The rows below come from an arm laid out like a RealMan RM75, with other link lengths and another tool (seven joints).
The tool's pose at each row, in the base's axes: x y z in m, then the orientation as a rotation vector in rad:
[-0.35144 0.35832 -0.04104 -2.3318 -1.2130 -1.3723]
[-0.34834 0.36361 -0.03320 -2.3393 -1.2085 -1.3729]
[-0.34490 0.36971 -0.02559 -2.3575 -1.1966 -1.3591]
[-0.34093 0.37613 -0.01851 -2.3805 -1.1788 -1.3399]
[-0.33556 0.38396 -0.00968 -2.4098 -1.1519 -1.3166]
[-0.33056 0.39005 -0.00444 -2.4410 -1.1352 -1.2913]
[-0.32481 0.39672 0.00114 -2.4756 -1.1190 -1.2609]
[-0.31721 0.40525 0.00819 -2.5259 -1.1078 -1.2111]
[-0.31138 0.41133 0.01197 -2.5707 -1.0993 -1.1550]
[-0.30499 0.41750 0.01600 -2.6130 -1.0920 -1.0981]
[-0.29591 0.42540 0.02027 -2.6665 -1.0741 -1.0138]
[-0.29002 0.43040 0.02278 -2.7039 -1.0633 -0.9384]
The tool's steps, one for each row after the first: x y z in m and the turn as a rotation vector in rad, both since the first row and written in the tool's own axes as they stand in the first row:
[0.00993 0.00064 0.00035 -0.0052 -0.0034 0.0025]
[0.02020 0.00095 0.00146 -0.0086 -0.0168 0.0131]
[0.03037 0.00130 0.00338 -0.0120 -0.0339 0.0288]
[0.04304 0.00216 0.00596 -0.0177 -0.0546 0.0511]
[0.05181 0.00303 0.00941 -0.0236 -0.0794 0.0662]
[0.06136 0.00414 0.01346 -0.0293 -0.1084 0.0816]
[0.07355 0.00572 0.01884 -0.0350 -0.1552 0.0960]
[0.08136 0.00685 0.02364 -0.0345 -0.2020 0.1098]
[0.08955 0.00838 0.02871 -0.0332 -0.2481 0.1224]
[0.09955 0.01078 0.03629 -0.0273 -0.3107 0.1459]
[0.10575 0.01235 0.04128 -0.0163 -0.3624 0.1636]

